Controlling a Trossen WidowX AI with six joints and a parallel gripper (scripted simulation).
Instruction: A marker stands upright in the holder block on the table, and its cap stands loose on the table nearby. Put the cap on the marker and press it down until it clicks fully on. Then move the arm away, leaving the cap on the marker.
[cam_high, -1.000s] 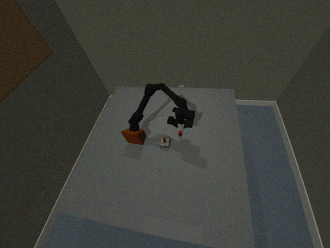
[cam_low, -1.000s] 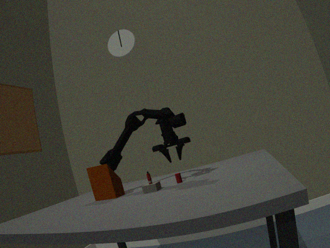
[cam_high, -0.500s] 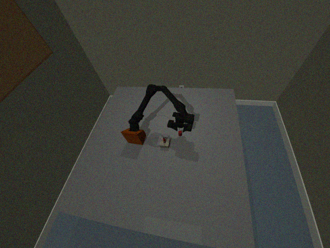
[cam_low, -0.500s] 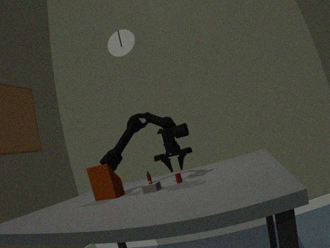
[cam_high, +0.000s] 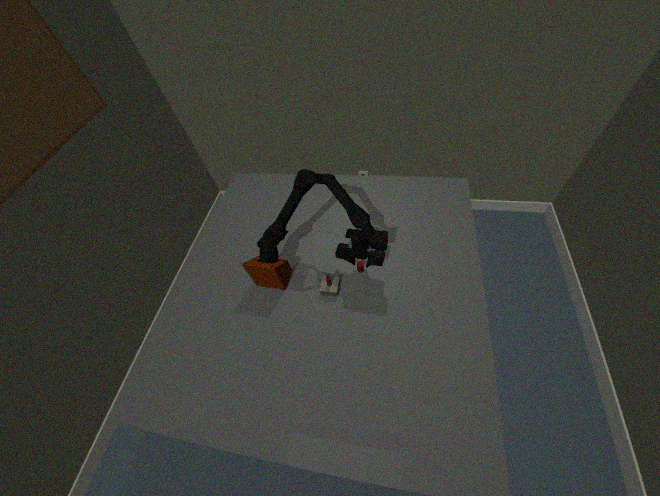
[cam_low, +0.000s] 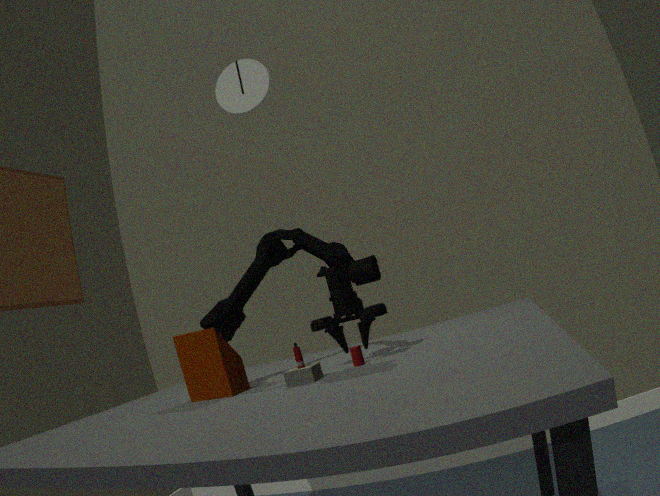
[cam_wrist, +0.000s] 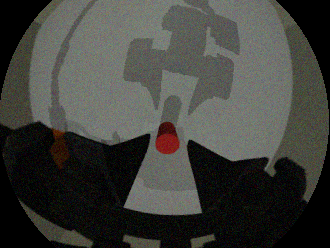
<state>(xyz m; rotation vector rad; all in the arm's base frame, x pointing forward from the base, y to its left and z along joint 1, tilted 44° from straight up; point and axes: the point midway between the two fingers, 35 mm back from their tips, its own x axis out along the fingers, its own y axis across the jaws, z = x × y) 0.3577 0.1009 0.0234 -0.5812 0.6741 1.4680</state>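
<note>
Right now the red cap is 1 cm below my gripper tip. Round my gripper tip: pale holder block 11 cm to the right, 11 cm behind, 2 cm below.
</note>
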